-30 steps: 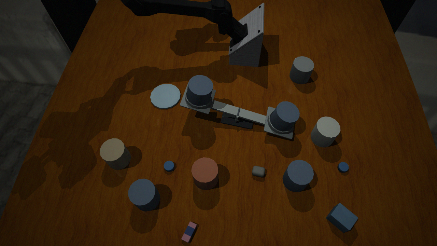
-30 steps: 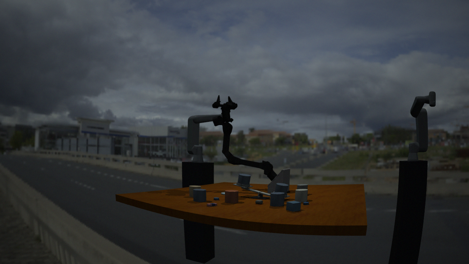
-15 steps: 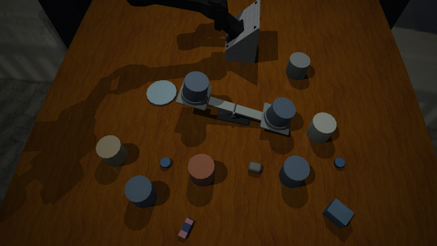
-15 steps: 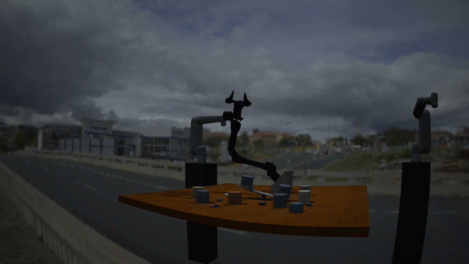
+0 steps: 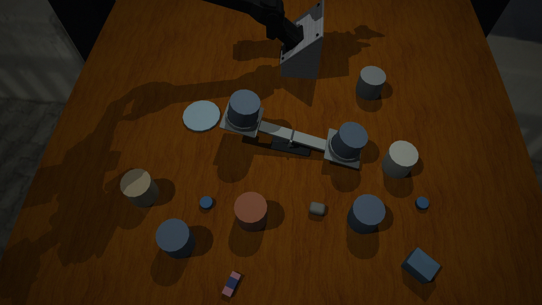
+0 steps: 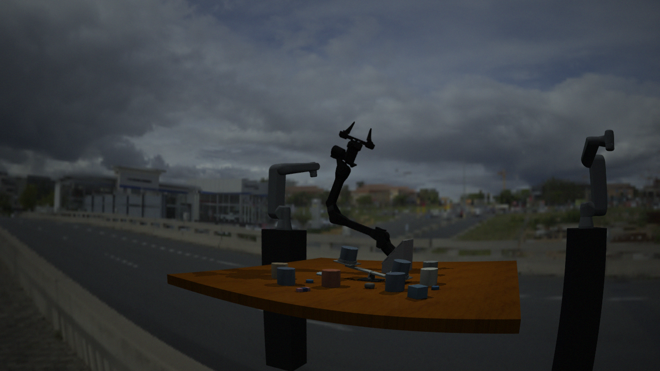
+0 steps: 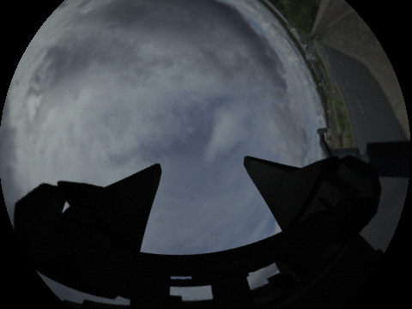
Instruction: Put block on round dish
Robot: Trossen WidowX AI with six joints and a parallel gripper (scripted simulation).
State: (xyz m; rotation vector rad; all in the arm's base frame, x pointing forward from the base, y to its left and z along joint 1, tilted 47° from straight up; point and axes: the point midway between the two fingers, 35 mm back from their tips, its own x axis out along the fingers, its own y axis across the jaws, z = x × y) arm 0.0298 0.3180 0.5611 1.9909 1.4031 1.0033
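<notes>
The grey block lies 690 mm below my gripper tip, 340 mm ahead of it and 300 mm to the left of it. From my gripper tip the other things lie so: beige cup: 700 mm below, 450 mm ahead, 200 mm to the right; grey pebble: 730 mm below, 500 mm ahead, 220 mm to the left; round dish: 730 mm below, 230 mm ahead, 80 mm to the right.
</notes>
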